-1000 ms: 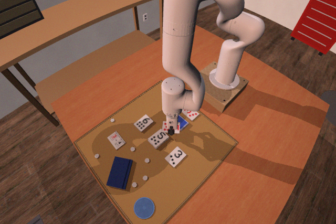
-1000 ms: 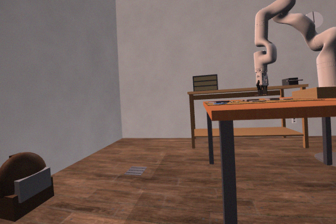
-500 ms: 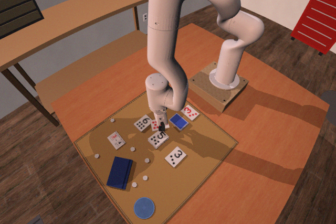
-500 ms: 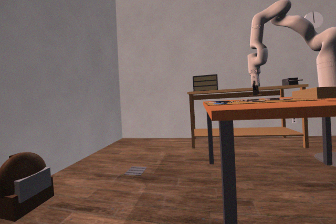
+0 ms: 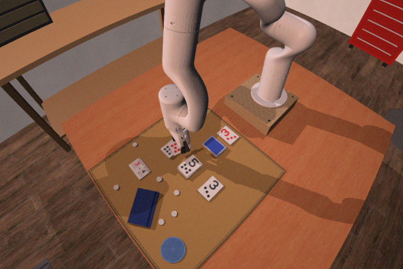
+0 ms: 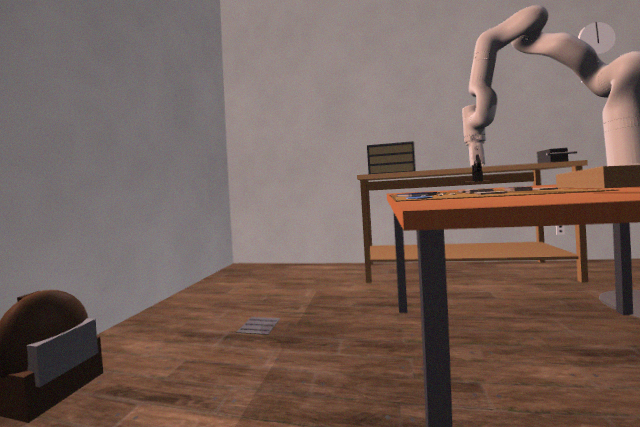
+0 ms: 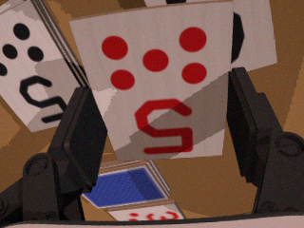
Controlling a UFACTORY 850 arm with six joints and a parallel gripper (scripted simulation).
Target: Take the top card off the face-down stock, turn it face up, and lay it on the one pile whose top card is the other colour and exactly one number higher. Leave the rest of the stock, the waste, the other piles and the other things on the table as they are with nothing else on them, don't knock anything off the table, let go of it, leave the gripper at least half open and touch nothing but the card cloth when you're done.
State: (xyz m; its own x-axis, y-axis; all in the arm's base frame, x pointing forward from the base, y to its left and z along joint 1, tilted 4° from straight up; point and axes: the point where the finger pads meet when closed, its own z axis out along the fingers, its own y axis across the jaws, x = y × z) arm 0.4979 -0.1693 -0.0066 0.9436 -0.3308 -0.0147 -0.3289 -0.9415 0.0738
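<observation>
Now: the black 6 card 50 mm below my hand, 40 mm to the right of it and 20 mm ahead of it. The rest, counted from my hand: brown card cloth (80 mm to the left, 80 mm below, 70 mm ahead); then red 5 card (10 mm below); then black 5 card (80 mm to the left, 50 mm below, 40 mm ahead).
</observation>
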